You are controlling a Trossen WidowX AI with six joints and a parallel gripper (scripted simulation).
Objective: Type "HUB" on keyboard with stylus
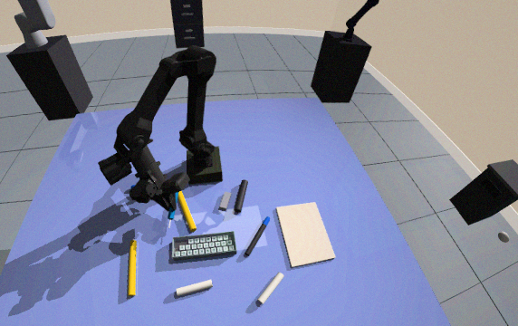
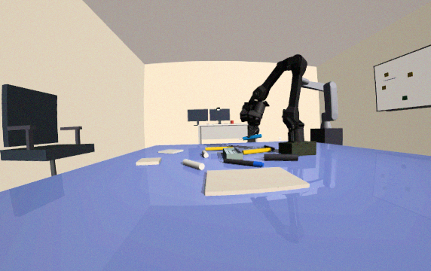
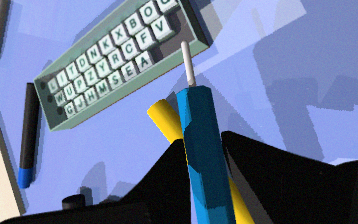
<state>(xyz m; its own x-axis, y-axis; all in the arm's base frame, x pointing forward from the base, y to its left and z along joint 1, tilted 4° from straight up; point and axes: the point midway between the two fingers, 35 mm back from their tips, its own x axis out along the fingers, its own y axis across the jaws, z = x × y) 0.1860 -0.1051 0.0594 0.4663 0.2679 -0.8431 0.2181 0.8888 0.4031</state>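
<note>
Now: the H key 11 cm to the left of my gripper tip, 8 cm ahead of it and 6 cm below it. From my gripper tip the other things lie so: stylus 1 cm ahead; then U key 14 cm to the left, 10 cm ahead, 6 cm below; then yellow cylinder 6 cm below, 3 cm to the left, 3 cm behind.
</note>
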